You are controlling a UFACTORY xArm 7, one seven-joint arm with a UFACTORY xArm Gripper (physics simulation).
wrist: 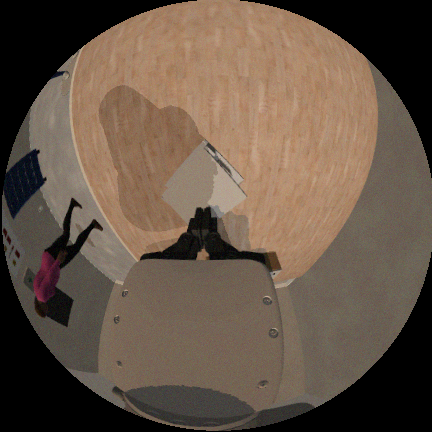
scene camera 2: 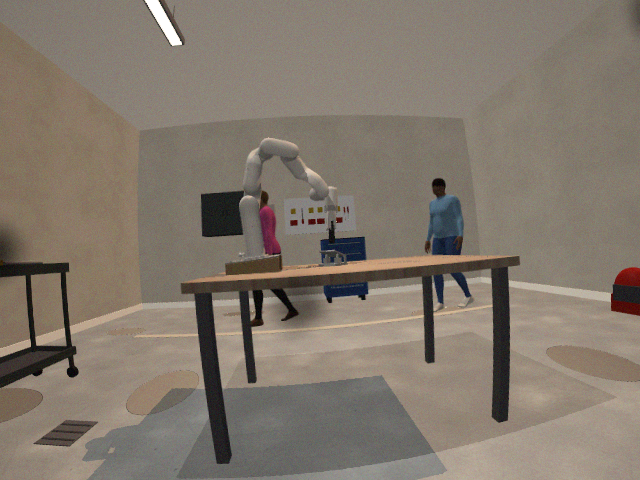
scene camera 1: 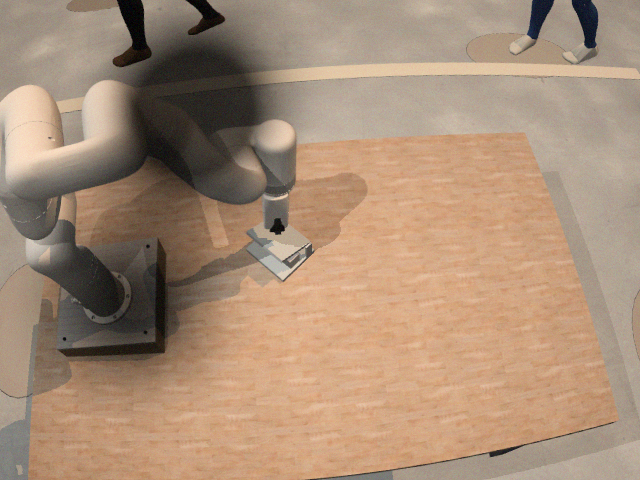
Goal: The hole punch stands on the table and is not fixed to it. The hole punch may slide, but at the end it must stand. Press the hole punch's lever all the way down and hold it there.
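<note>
The grey hole punch stands upright on the wooden table. Its lever is a flat, light plate. In the scene camera 2 view the lever is raised and tilted above the base plate. My gripper is shut and empty, with its black fingers pointing down. It is over the lever; in the scene camera 2 view a small gap shows between the fingertips and the lever. In the wrist view the fingers hide part of the lever's near edge.
The arm's dark mounting block stands on the table left of the hole punch. A person in pink and a person in blue stand on the floor behind the table. A blue tool cabinet stands at the back.
</note>
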